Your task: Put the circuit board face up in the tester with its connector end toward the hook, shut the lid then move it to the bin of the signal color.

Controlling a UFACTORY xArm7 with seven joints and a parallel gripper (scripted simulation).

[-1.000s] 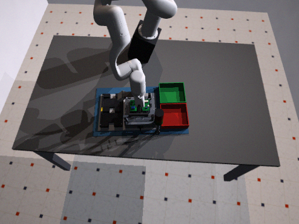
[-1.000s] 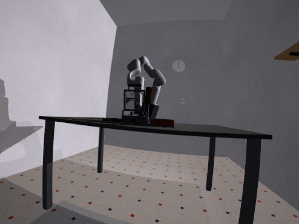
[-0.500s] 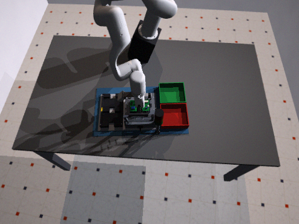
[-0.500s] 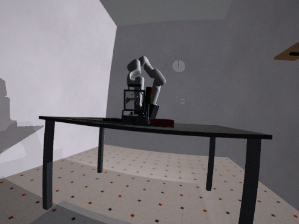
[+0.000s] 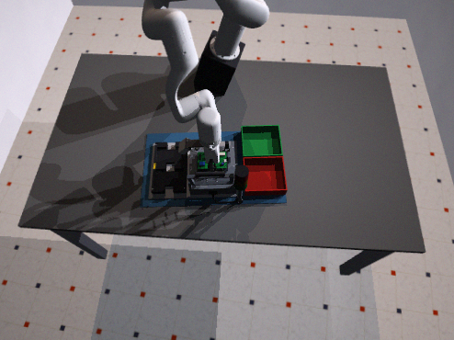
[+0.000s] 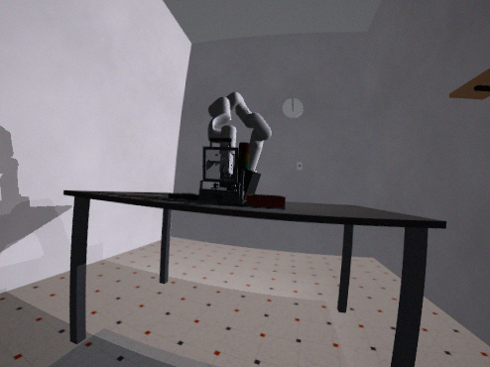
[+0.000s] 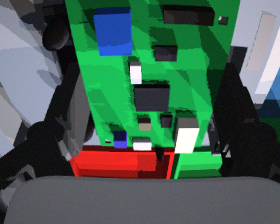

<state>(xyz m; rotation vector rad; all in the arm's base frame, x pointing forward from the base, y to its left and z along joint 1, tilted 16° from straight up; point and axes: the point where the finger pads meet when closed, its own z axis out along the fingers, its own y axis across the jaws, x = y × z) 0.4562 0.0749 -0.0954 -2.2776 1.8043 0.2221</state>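
Now: the green circuit board right at my hand. Also, from my hand: tester lid 12 cm ahead, 10 cm above, 3 cm to the left; then green bin 17 cm to the left, 15 cm behind, 7 cm below; then red bin 21 cm to the left, 7 cm below.
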